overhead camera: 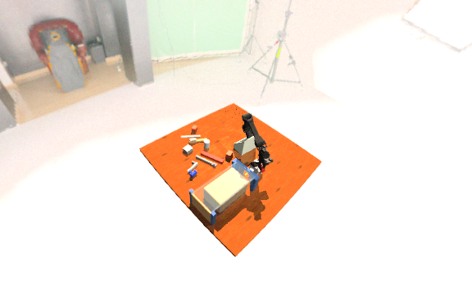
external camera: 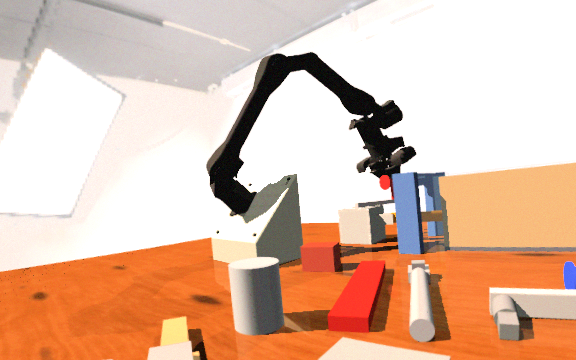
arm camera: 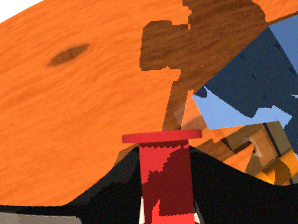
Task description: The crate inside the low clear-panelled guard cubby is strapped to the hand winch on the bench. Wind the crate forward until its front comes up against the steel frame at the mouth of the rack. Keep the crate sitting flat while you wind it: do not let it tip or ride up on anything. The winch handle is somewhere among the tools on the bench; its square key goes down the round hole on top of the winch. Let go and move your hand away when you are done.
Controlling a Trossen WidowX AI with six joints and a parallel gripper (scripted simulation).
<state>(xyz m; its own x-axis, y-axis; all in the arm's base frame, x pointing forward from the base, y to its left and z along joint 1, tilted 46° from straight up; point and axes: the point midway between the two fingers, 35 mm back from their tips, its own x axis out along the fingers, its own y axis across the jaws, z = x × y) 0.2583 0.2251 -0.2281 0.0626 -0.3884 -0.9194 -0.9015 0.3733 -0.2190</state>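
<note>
The winch is 90 mm behind my gripper tip, 100 mm to the right of it and 100 mm below it. The rest, counted from my gripper tip: frame (90 mm ahead, 100 mm to the right, 30 mm below); then red knob (10 mm behind, 20 mm to the right); then clear-panelled cubby (330 mm ahead, 110 mm to the right, 20 mm below).
</note>
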